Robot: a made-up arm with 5 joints.
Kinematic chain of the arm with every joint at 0, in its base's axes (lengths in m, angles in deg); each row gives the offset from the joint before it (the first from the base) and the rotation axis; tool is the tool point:
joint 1: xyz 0 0 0.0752 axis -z
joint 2: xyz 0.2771 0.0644 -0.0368 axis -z
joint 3: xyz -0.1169 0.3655 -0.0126 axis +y
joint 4: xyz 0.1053 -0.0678 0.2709 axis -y
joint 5: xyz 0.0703 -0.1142 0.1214 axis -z
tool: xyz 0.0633 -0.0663 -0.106
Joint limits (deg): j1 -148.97..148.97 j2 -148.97..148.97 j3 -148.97..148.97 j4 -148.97..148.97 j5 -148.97..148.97
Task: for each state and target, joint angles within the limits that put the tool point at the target. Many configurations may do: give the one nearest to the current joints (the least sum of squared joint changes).
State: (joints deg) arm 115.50 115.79 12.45 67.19 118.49
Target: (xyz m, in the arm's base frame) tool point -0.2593 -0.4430 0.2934
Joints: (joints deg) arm 130.79 120.51 -23.28 72.81 132.49
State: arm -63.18 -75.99 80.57 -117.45 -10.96
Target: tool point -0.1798 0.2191 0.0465
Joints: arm -89.22 -49.63 79.67 -139.46 -4.78
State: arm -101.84 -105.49 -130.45 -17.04 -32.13
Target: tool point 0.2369 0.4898 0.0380
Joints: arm -116.07 -115.25 -135.53 -17.16 -29.51
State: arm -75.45 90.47 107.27 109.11 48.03
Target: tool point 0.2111 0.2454 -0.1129
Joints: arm -75.34 112.60 102.75 110.39 47.66
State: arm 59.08 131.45 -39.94 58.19 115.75
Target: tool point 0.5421 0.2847 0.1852
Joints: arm 11.27 98.59 -72.86 57.99 111.38
